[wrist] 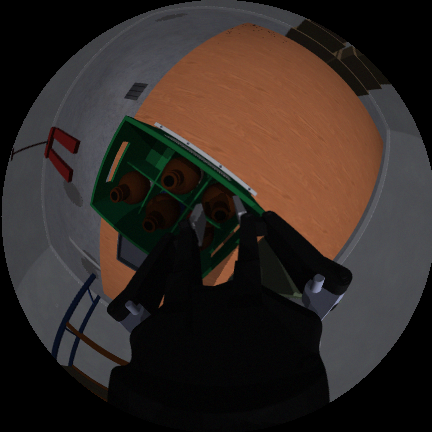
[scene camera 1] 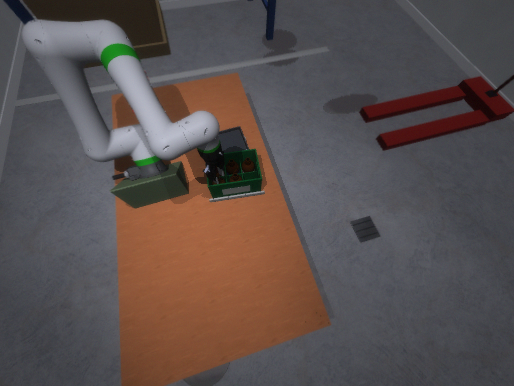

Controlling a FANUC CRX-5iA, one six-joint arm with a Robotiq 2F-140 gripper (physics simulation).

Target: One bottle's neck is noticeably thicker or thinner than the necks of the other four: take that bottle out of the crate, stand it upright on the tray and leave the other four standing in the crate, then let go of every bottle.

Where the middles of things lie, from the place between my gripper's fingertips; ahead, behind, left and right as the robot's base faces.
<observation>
The brown bottle [wrist: 217, 203] is 90 mm below my hand, 10 mm to the left of it and 10 mm behind it.
</observation>
